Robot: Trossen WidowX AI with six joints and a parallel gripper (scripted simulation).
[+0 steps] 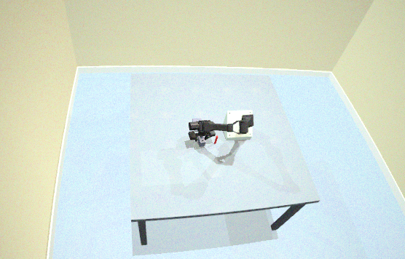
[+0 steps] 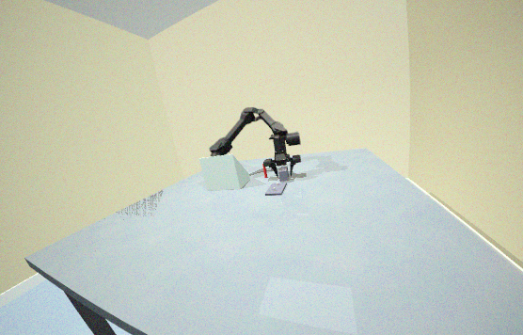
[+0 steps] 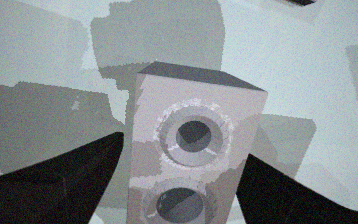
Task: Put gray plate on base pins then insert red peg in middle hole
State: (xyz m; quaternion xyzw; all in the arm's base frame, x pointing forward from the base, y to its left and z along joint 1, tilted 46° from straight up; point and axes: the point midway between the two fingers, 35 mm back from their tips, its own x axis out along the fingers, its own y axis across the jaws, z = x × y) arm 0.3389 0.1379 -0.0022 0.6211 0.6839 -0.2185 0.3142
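Right now my gripper tip is 3 cm below the gray plate. Round my gripper tip: red peg 11 cm behind, 3 cm above, 2 cm to the left; then base 15 cm to the right.
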